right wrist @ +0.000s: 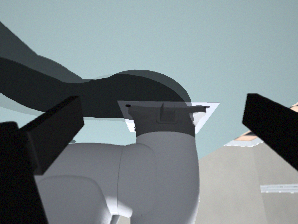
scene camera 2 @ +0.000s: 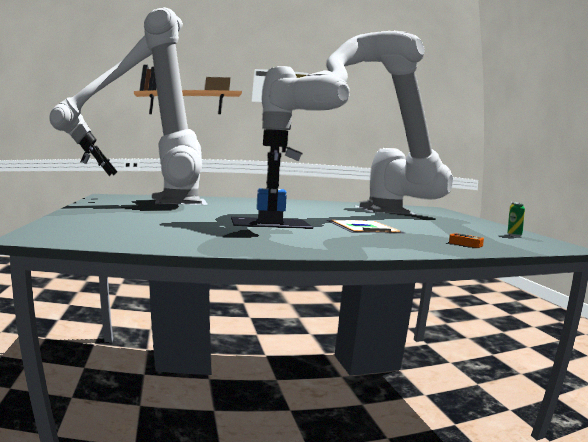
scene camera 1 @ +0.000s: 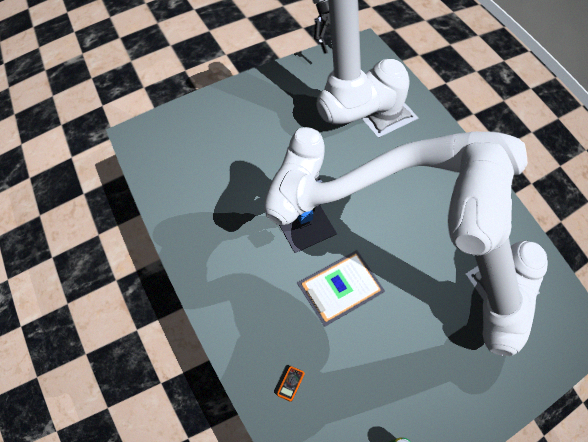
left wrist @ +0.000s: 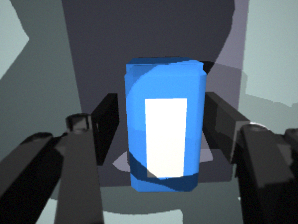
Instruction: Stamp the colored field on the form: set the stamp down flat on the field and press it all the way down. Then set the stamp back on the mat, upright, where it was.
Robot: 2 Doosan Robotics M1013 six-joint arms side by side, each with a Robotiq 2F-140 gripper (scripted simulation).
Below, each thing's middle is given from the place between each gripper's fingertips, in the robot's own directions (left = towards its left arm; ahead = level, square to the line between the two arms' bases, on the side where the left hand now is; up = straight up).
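My left gripper [scene camera 2: 270, 209] is 2 cm above the blue stamp [scene camera 2: 266, 216]. From that left hand, the dark mat [scene camera 1: 320, 229] is 7 cm below. Going by their middles, the stamp is the nearest to my left gripper of the things named here, and by its middle the stamp is nearer to my left gripper than to my right gripper.
With the blue stamp as the reference, my right gripper is 7 cm above it, 51 cm short of it and 64 cm to the right of it. The dark mat, counted from my right hand, is 12 cm below, 51 cm ahead and 64 cm to the left.
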